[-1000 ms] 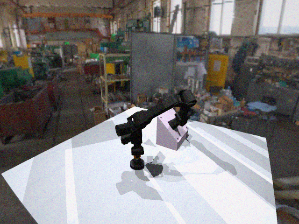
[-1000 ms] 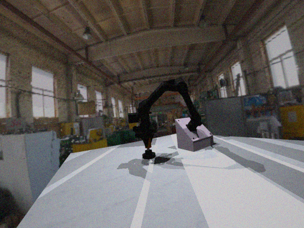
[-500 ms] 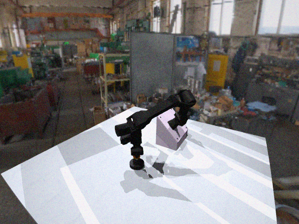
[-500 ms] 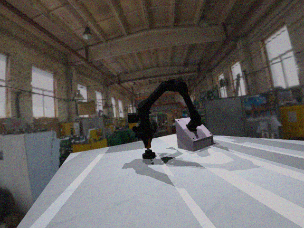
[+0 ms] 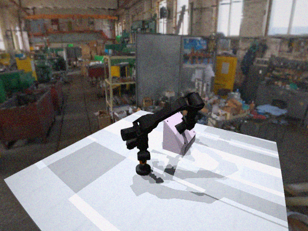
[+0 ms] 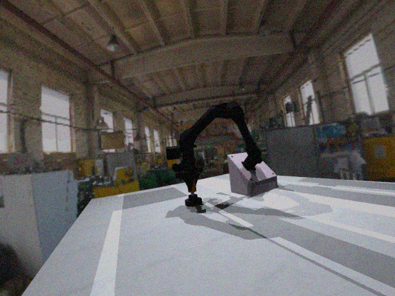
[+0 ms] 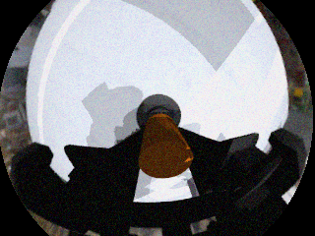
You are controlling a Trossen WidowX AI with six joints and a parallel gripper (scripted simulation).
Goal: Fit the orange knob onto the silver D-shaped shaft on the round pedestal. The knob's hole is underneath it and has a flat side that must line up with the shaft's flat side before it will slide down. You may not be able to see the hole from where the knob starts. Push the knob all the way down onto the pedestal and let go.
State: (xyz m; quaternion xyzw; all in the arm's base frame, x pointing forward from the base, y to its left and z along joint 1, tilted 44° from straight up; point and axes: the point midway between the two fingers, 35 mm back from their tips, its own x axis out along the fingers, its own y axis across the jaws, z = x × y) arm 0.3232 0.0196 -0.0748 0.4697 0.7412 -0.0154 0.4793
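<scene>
Right now the orange knob is 30 mm above my gripper tip. From my gripper tip the other things lie so: round black pedestal (40 mm below).
</scene>
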